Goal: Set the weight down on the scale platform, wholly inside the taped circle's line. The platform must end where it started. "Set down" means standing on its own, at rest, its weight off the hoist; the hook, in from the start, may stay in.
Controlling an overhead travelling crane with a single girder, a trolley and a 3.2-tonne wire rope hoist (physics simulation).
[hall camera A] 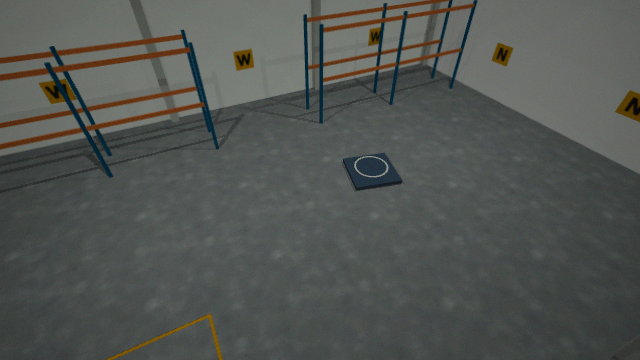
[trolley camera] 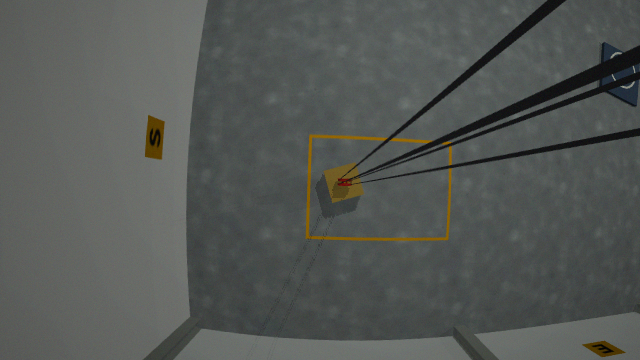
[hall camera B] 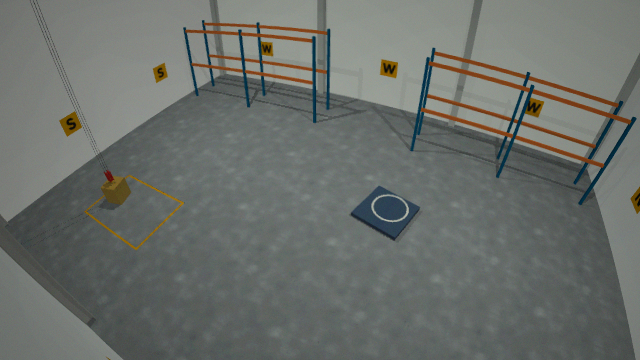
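The weight, a yellow-brown block (hall camera B: 116, 191) (trolley camera: 354, 192), is upright inside the yellow floor rectangle, near its south side. My red hook (hall camera B: 109, 176) (trolley camera: 345, 182) is at its top, on straight ropes. A shadow adjoins the block; whether its base touches the floor I cannot tell. The dark blue scale platform (hall camera A: 375, 183) (hall camera B: 364, 212) (trolley camera: 625, 96) lies flat on the floor, well apart from the weight, with a white taped circle (hall camera A: 371, 177) (hall camera B: 390, 221) on it. Ropes partly cover the platform in the trolley view. The weight and hook do not show in hall camera A.
The yellow floor rectangle (hall camera A: 160, 337) (hall camera B: 160, 226) (trolley camera: 380, 239) surrounds the weight. Two blue and orange racks stand along the west wall, one on the left (hall camera A: 79, 116) (hall camera B: 314, 80) and one on the right (hall camera A: 321, 75) (hall camera B: 515, 131) in hall camera A. South wall signs (hall camera B: 70, 123) (trolley camera: 155, 137) are beyond the weight.
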